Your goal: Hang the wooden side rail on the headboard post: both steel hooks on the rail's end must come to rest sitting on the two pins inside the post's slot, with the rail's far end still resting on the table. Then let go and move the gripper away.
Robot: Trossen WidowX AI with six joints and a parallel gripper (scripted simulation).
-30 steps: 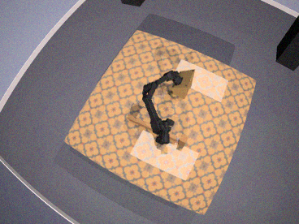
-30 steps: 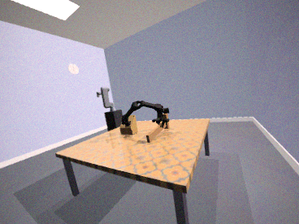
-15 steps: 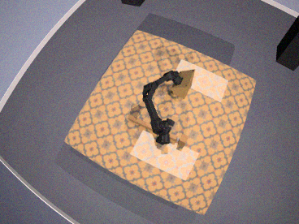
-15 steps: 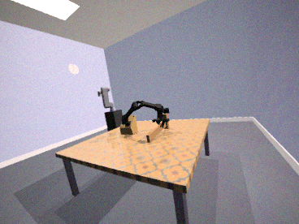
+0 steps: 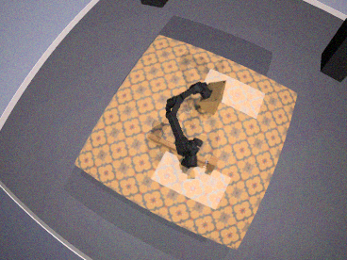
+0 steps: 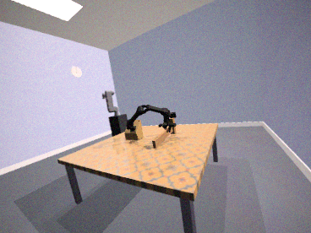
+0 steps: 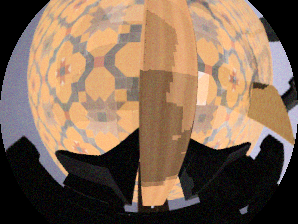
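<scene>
My gripper tip is 140 mm to the right of the headboard post, 40 mm below it and 10 mm short of it.
</scene>
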